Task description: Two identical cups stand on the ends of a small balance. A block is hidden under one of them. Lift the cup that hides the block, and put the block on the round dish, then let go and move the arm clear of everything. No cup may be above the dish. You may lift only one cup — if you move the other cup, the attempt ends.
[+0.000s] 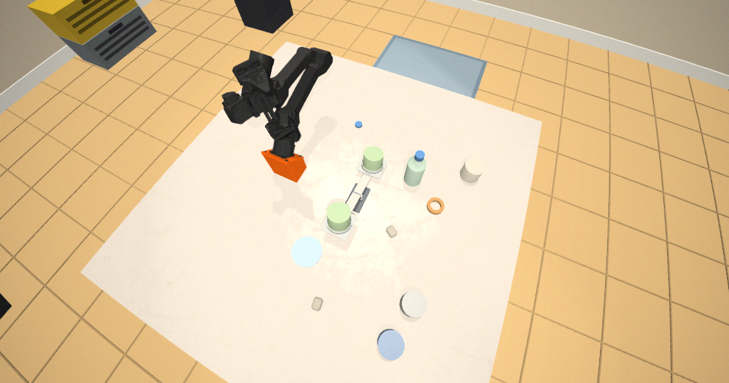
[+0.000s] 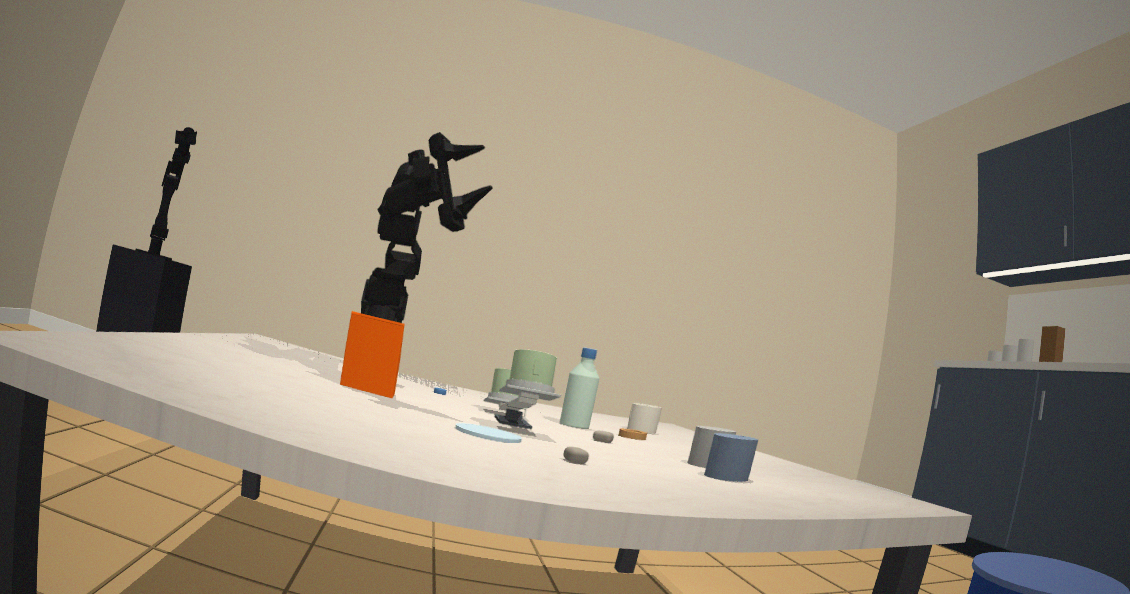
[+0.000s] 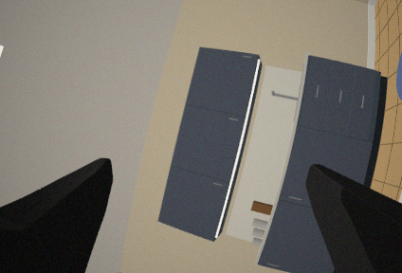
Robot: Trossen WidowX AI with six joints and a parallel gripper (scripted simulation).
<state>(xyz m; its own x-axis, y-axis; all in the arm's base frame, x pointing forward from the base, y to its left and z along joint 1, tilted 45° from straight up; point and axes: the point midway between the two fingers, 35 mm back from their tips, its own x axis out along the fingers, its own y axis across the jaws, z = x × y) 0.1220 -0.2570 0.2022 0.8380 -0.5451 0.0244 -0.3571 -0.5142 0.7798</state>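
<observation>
Right now the pale teal block is 40 cm below my gripper tip, 19 cm to the left of it and 14 cm ahead of it. From my gripper tip the other things lie so: blue disc: 44 cm below, 35 cm to the left; then round light-blue dish: 44 cm below, 18 cm to the right, 8 cm ahead; then green bottle: 33 cm below, 29 cm ahead, 21 cm to the left.
</observation>
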